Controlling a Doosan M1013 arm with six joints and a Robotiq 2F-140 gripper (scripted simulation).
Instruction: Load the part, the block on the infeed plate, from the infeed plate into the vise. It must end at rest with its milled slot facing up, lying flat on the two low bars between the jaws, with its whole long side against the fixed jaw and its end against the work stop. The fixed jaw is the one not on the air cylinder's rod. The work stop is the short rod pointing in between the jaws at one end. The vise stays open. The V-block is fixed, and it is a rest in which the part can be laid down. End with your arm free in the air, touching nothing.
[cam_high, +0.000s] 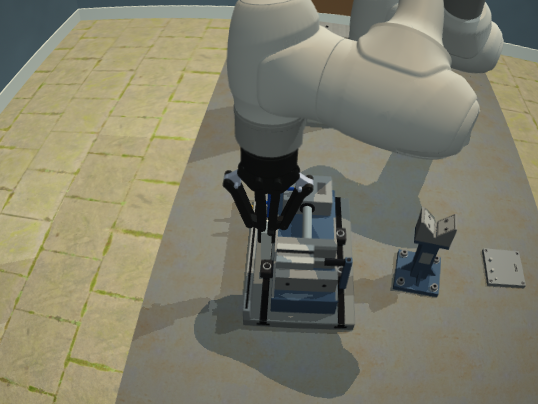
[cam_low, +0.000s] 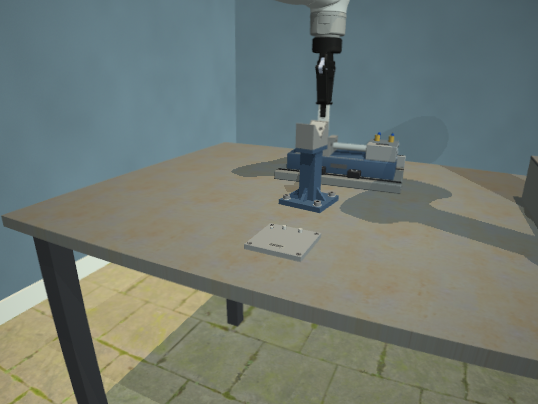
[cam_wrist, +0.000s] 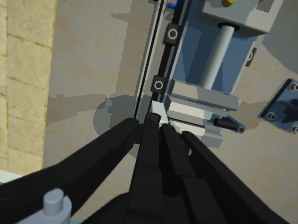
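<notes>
My hand is 50 mm to the right of the part and 40 mm above it. The rest, counted from my hand: work stop: 110 mm to the left, 50 mm below; moving jaw: 70 mm to the left, 60 mm below, 30 mm behind; fixed jaw: 70 mm to the left, 60 mm below, 30 mm ahead.
</notes>
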